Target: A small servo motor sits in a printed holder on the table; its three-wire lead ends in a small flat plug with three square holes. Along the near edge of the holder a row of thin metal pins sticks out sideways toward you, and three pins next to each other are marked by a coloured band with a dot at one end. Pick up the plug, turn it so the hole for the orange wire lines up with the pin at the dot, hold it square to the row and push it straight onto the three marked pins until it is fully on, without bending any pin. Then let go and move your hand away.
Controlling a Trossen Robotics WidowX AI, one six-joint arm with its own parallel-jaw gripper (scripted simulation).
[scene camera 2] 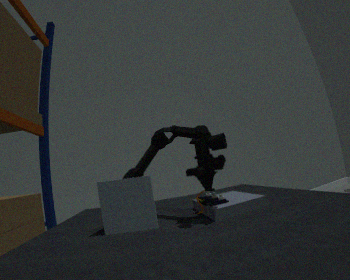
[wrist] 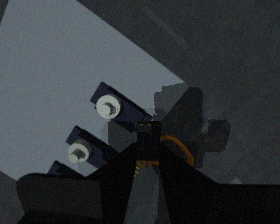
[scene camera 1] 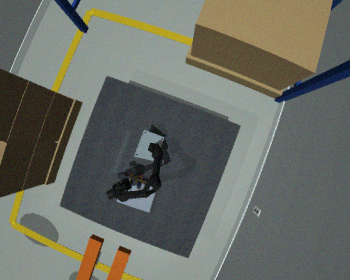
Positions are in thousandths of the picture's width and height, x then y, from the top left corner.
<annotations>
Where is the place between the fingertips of my gripper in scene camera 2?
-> At 596,677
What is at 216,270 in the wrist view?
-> A light grey holder.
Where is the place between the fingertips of my gripper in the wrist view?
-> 527,663
</annotations>
